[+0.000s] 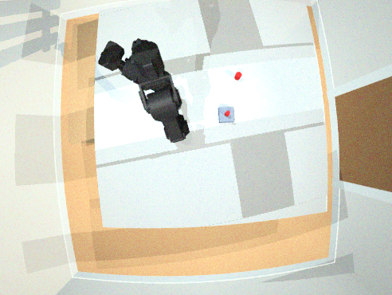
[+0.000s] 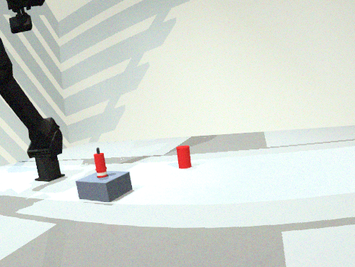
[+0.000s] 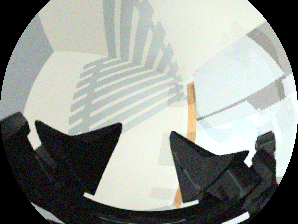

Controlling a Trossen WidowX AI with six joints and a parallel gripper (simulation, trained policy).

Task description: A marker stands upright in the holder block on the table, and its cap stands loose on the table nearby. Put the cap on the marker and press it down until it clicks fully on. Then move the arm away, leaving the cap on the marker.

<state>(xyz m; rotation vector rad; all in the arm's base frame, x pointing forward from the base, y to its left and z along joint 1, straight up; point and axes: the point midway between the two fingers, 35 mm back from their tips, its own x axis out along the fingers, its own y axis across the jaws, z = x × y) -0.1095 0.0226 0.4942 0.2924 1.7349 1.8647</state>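
The red cap lies 47 cm ahead of my gripper tip, 46 cm below it and 9 cm to the left of it. Round my gripper tip: grey holder block 47 cm below, 40 cm ahead, 12 cm to the right.
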